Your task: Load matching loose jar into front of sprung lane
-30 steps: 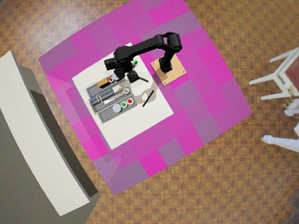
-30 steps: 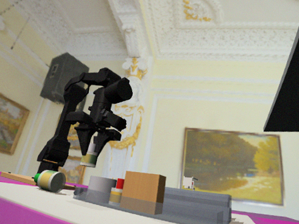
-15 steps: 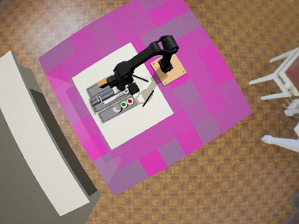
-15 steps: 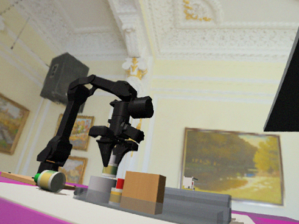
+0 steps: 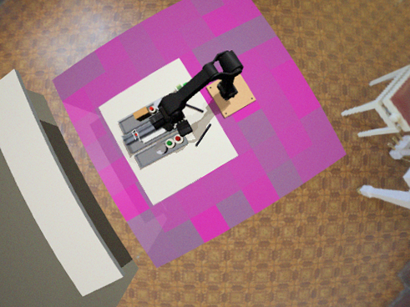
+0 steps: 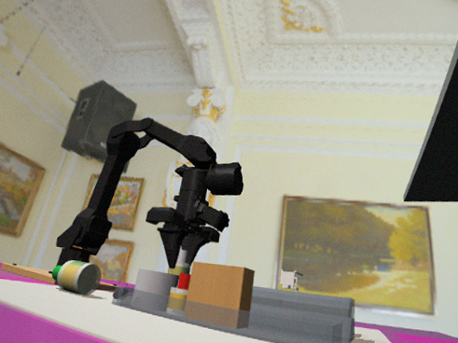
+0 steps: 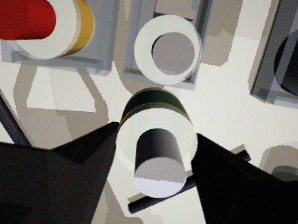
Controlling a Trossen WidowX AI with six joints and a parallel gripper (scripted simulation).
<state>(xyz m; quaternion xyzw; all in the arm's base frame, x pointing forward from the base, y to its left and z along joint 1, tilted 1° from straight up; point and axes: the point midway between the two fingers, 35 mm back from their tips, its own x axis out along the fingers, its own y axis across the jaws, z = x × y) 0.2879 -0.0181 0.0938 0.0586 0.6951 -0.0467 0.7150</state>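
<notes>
Now: the grey shelf unit 19 cm ahead of my gripper tip, 5 cm to the right of it and 5 cm below it. From my gripper tip the other things lie so: tan box 14 cm ahead, 15 cm to the right, 3 cm below.
</notes>
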